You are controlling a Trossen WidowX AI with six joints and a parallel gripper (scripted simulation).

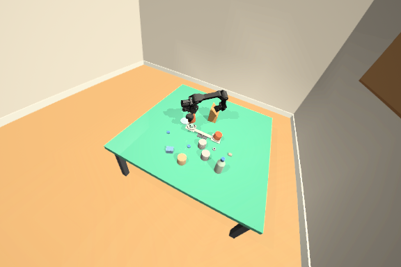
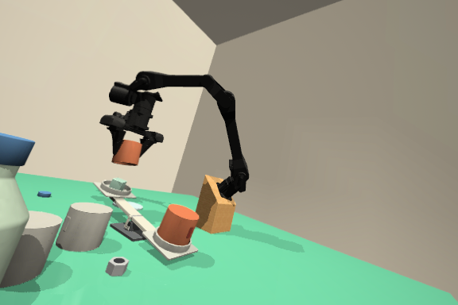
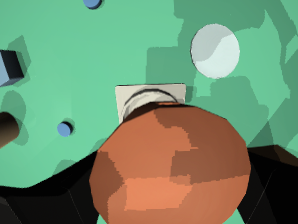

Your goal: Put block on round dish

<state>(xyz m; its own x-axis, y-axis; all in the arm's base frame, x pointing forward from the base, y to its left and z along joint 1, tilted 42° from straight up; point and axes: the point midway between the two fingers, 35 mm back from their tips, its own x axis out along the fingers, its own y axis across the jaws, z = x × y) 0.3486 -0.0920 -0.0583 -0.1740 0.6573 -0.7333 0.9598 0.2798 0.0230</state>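
Now: the pale green block 1 cm to the left of my gripper tip and 8 cm below it. Also, from my gripper tip: balance (3 cm behind, 13 cm to the left, 13 cm below); then blue block (29 cm ahead, 1 cm to the right, 15 cm below); then pale round dish (10 cm behind, 11 cm to the right, 17 cm below).
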